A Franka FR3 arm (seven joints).
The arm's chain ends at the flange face. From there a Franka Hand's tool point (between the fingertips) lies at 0.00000 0.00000 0.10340 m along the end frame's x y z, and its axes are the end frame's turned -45 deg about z.
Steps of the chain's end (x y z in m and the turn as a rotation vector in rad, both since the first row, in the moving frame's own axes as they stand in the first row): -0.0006 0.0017 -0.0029 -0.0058 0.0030 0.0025; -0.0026 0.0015 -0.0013 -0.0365 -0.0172 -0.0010; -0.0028 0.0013 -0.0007 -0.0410 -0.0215 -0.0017; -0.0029 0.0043 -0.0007 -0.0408 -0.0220 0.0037; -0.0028 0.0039 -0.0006 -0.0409 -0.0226 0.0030; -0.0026 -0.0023 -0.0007 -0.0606 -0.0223 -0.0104; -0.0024 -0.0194 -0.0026 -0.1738 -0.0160 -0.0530; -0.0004 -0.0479 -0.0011 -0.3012 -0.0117 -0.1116; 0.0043 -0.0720 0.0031 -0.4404 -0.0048 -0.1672; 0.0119 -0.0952 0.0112 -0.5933 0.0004 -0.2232; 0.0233 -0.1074 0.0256 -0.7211 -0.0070 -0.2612
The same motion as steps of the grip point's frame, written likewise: -0.0018 0.0014 -0.0029 -0.0062 -0.0020 0.0025; -0.0068 0.0006 -0.0014 -0.0136 -0.0380 -0.0010; -0.0075 0.0004 -0.0008 -0.0138 -0.0442 -0.0017; -0.0097 0.0024 -0.0008 -0.0133 -0.0444 0.0037; -0.0094 0.0021 -0.0007 -0.0129 -0.0449 0.0030; -0.0063 -0.0006 -0.0009 -0.0271 -0.0586 -0.0104; -0.0015 -0.0036 -0.0042 -0.1116 -0.1342 -0.0530; 0.0123 -0.0121 -0.0058 -0.2047 -0.2213 -0.1116; 0.0252 -0.0145 -0.0067 -0.3080 -0.3148 -0.1672; 0.0399 -0.0137 -0.0064 -0.4198 -0.4192 -0.2232; 0.0507 -0.0056 0.0000 -0.5049 -0.5148 -0.2612
